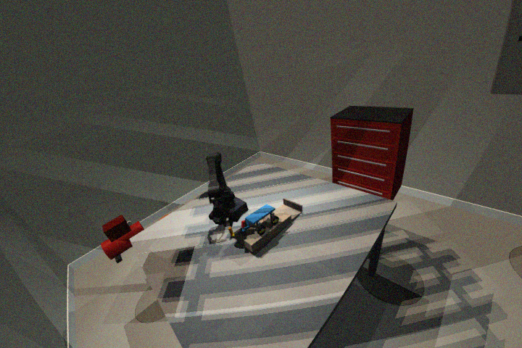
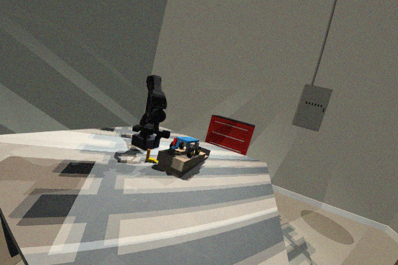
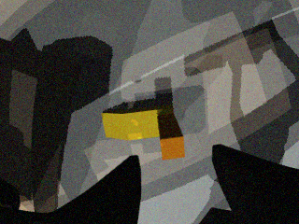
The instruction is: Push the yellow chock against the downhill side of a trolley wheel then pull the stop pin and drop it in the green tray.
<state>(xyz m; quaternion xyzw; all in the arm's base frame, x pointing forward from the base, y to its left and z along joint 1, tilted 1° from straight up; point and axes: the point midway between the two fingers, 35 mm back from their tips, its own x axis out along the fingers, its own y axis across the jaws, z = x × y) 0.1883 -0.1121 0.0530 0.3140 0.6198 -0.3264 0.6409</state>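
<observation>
My gripper tip is now 60 mm above the yellow chock, 20 mm to the right of it and 20 mm short of it. Also, from my gripper tip: blue trolley (150 mm to the left, 130 mm ahead, 30 mm above); then red-headed stop pin (130 mm ahead, 50 mm above, 40 mm to the left); then ramp (160 mm to the left, 130 mm ahead, 30 mm below).
</observation>
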